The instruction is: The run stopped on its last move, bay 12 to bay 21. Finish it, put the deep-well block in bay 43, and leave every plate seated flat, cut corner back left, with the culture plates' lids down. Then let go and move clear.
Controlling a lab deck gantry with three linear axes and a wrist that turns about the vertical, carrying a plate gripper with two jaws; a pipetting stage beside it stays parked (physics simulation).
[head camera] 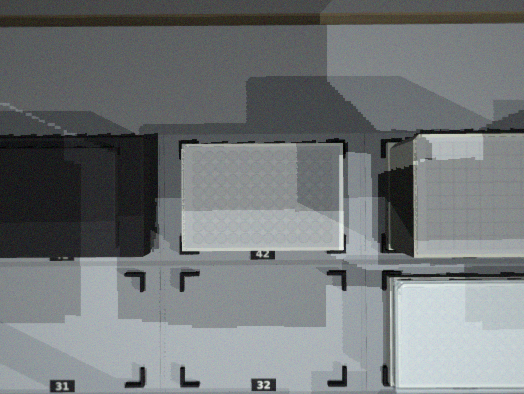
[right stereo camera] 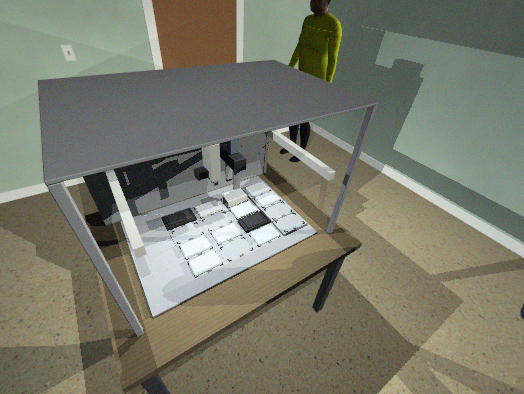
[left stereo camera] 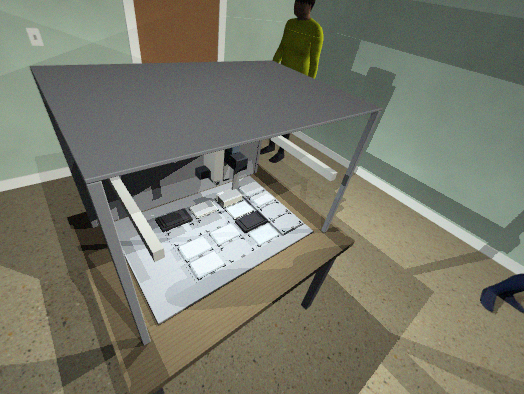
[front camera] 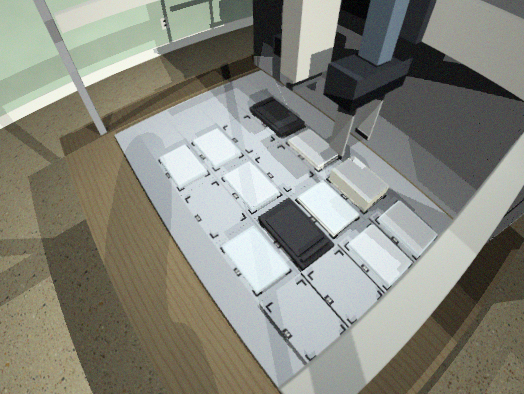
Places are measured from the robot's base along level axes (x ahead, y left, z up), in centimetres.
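Where they show: gripper, fingertip midpoint: (right stereo camera: 232,184) (left stereo camera: 230,184) (front camera: 349,142); robot's base at its link origin: (right stereo camera: 195,277) (left stereo camera: 199,279) (front camera: 159,160).
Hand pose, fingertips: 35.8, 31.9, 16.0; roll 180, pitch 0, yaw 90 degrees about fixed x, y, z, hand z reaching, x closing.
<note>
Things, the pixels of their top centre, and the offset from my fingertips, as dx, dy, dz. "spot": a spot on its surface instead.
- tall cream deep-well block at its top centre: (head camera: 507,195) (front camera: 360,177) (left stereo camera: 229,194) (right stereo camera: 234,194) +3.4, +4.5, -11.8
- Bay 12 at a spot on its surface: (front camera: 216,207) spot: -13.0, -27.1, -16.0
- shallow plate at its top centre: (head camera: 262,197) (front camera: 314,146) (left stereo camera: 203,207) (right stereo camera: 208,207) -13.0, +4.5, -14.6
- black plate-shaped item at its top centre: (head camera: 25,197) (front camera: 276,110) (left stereo camera: 173,216) (right stereo camera: 178,215) -29.8, +4.6, -12.9
The tall cream deep-well block (front camera: 360,180) (head camera: 465,200) (left stereo camera: 230,200) (right stereo camera: 235,200) stands upright in bay 43, its base between the corner marks. My gripper (front camera: 352,145) (right stereo camera: 232,182) hangs over that part of the back row, above the block, with open jaws and no plate between them. A white plate (front camera: 217,146) (left stereo camera: 196,248) lies in bay 21 and looks flat. Bay 12 (front camera: 216,207) holds no plate. A shallow plate (head camera: 262,195) lies flat in bay 42. A white plate (head camera: 460,335) lies in bay 33. Cut corners and most lid edges are too small to tell.
A black plate-shaped item (front camera: 276,116) (head camera: 65,195) stands in bay 41 and another black one (front camera: 296,232) in bay 23. More white plates stand in bays 11 (front camera: 183,166), 22 (front camera: 251,185), 13 (front camera: 256,257), 34 and 44. The pale pipetting column (front camera: 310,40) stands left of the gripper.
</note>
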